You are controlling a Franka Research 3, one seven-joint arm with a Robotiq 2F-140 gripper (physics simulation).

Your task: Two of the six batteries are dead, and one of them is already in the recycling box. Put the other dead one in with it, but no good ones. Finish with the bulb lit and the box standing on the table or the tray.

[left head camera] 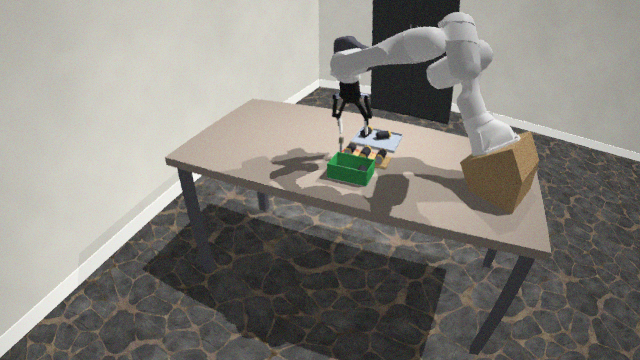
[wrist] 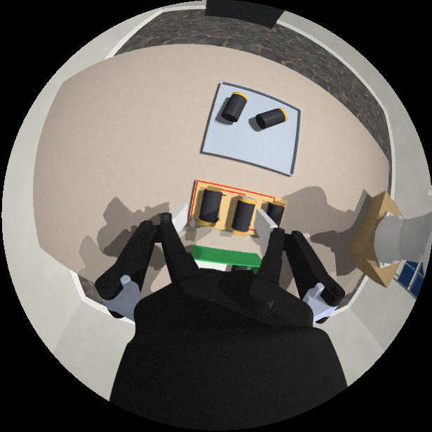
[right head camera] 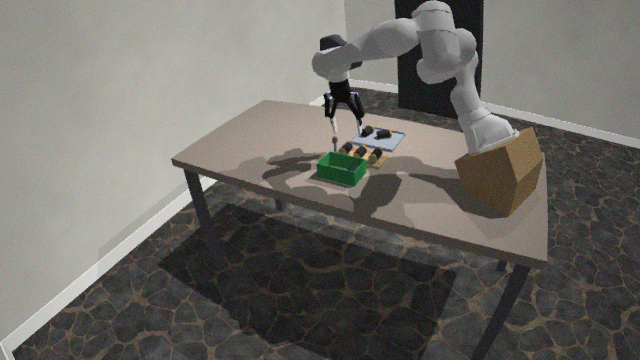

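Observation:
My gripper is open and empty, above the battery holder. The holder carries three dark batteries: one at the left in the wrist view, a middle one and a right one, partly hidden by a finger. Two more batteries lie on the blue-grey tray. The green box stands upright on the table with a dark battery inside. The bulb looks dull brown, unlit.
The table bears all of these. The box stands close to the holder, on the side away from the tray. The arm's wooden base block is at the right. The bulb's thin post rises beside the holder.

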